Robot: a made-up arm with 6 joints.
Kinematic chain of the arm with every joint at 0, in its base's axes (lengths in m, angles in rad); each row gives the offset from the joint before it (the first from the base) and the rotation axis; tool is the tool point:
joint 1: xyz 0 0 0.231 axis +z
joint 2: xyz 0 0 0 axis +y
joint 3: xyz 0 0 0.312 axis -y
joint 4: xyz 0 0 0 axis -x
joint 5: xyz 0.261 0 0 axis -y
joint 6: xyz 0 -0.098 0 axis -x
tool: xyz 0 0 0
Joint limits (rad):
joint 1: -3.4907..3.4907
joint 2: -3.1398..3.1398
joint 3: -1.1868..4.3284
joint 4: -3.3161..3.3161
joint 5: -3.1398..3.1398
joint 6: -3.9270..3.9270
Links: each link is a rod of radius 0.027 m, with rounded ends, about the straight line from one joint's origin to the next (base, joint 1, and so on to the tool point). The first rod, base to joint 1, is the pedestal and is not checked.
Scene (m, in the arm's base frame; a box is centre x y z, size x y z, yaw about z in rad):
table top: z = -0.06
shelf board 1: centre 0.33 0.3 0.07 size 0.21 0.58 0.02 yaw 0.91
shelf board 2: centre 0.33 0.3 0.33 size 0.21 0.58 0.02 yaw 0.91
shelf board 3: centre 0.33 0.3 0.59 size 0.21 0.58 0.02 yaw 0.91
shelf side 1: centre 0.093 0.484 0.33 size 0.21 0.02 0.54 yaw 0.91
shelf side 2: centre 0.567 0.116 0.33 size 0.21 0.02 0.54 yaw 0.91
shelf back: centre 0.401 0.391 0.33 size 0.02 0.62 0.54 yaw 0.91
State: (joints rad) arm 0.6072 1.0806 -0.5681 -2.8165 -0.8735 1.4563
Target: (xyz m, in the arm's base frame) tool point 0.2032 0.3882 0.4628
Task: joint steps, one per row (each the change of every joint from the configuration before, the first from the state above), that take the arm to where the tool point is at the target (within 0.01 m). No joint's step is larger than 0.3 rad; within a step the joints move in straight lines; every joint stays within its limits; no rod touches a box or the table.
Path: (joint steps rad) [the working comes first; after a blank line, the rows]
Joints at the target: 0.8633 0.5683 0.4305 -3.1900 -0.8735 1.4563
Straight joint move there: touches shelf board 2.

1: 0.1452 -0.2430 -0.0446 0.0451 0.1284 0.1714
2: 0.1452 -0.2429 -0.0446 0.0452 0.1284 0.1714
3: -0.0225 -0.2398 0.1076 -0.0562 -0.0856 -0.1143
4: -0.0225 -0.2398 0.1076 -0.0561 -0.0856 -0.1142
5: -0.0226 -0.2398 0.1076 -0.0562 -0.0856 -0.1143
6: 0.0111 0.2310 0.2550 -0.0984 0.0000 0.0000
7: 0.0111 0.2310 0.2550 -0.0985 0.0000 0.0000
8: 0.0111 0.2310 0.2550 -0.0984 0.0000 0.0000

